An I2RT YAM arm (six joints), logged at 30 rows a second.
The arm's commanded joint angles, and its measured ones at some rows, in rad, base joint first. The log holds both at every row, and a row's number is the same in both.
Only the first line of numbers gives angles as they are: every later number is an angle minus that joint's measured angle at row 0.
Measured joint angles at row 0:
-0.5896 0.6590 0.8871 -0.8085 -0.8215 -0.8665
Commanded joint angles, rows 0 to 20:
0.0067 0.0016 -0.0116 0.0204 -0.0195 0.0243
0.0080 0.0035 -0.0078 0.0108 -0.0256 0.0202
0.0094 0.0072 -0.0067 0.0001 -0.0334 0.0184
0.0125 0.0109 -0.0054 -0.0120 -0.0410 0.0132
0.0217 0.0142 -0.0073 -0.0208 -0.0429 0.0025
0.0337 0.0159 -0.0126 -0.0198 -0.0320 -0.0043
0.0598 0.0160 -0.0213 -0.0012 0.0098 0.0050
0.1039 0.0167 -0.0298 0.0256 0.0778 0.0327
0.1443 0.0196 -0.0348 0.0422 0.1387 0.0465
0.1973 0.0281 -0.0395 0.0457 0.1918 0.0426
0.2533 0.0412 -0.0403 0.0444 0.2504 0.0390
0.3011 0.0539 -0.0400 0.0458 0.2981 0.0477
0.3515 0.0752 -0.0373 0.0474 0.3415 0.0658
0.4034 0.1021 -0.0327 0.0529 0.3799 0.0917
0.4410 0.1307 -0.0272 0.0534 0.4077 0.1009
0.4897 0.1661 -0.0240 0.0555 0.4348 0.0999
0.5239 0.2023 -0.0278 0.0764 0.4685 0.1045
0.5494 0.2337 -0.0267 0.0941 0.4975 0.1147
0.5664 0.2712 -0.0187 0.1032 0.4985 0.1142
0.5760 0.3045 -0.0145 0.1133 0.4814 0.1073
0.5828 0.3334 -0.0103 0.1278 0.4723 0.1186
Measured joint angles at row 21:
0.5597 0.2876 -0.0026 0.0641 0.4112 0.0793
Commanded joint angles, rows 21 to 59:
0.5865 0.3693 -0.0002 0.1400 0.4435 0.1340
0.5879 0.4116 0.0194 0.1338 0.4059 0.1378
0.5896 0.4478 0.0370 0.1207 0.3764 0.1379
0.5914 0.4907 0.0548 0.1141 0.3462 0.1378
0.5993 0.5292 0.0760 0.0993 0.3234 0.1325
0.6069 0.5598 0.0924 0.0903 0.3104 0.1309
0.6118 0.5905 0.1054 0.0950 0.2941 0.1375
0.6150 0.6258 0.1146 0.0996 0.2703 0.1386
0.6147 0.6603 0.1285 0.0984 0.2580 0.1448
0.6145 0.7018 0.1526 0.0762 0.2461 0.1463
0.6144 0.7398 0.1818 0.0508 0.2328 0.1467
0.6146 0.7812 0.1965 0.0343 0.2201 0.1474
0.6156 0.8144 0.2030 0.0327 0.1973 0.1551
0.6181 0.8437 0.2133 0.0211 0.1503 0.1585
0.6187 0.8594 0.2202 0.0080 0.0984 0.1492
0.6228 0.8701 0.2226 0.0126 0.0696 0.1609
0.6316 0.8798 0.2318 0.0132 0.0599 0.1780
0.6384 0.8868 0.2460 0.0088 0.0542 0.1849
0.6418 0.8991 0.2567 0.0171 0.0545 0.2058
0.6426 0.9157 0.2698 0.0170 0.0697 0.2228
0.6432 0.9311 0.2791 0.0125 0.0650 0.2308
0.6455 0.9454 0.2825 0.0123 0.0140 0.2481
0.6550 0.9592 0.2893 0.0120 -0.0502 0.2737
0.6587 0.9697 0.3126 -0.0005 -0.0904 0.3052
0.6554 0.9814 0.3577 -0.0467 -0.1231 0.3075
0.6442 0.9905 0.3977 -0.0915 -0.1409 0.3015
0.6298 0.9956 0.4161 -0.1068 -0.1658 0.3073
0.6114 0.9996 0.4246 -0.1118 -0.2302 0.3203
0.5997 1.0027 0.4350 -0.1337 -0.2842 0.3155
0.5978 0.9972 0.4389 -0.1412 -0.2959 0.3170
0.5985 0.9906 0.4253 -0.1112 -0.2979 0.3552
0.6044 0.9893 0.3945 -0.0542 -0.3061 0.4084
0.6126 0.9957 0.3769 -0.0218 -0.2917 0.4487
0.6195 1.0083 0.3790 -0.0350 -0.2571 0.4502
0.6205 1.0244 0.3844 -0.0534 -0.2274 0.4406
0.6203 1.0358 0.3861 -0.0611 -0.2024 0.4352
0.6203 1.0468 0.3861 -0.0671 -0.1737 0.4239
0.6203 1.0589 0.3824 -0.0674 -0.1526 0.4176
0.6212 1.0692 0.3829 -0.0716 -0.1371 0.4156
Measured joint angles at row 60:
0.6173 1.0426 0.3350 -0.0687 -0.1690 0.4066
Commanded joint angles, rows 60 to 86:
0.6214 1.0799 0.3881 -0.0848 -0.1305 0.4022
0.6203 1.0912 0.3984 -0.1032 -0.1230 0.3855
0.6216 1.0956 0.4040 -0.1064 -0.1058 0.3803
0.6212 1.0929 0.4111 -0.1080 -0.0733 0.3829
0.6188 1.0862 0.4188 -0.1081 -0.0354 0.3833
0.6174 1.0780 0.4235 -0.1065 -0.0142 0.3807
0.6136 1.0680 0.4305 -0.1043 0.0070 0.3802
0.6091 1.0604 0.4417 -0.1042 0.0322 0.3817
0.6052 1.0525 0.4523 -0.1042 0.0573 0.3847
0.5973 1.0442 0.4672 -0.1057 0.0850 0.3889
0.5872 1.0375 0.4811 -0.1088 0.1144 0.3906
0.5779 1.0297 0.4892 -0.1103 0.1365 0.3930
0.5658 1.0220 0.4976 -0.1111 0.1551 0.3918
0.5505 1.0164 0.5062 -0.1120 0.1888 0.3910
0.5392 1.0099 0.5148 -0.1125 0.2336 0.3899
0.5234 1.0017 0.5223 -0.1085 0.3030 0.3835
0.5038 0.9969 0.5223 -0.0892 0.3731 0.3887
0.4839 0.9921 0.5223 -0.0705 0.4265 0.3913
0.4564 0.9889 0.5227 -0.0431 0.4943 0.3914
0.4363 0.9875 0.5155 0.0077 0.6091 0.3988
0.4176 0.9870 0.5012 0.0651 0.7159 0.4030
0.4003 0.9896 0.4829 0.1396 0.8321 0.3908
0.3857 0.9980 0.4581 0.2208 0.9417 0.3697
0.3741 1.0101 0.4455 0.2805 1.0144 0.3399
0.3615 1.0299 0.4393 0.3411 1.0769 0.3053
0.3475 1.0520 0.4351 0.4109 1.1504 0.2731
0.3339 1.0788 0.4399 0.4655 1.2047 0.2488
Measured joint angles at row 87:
0.3571 1.0307 0.4334 0.2117 0.8755 0.3399
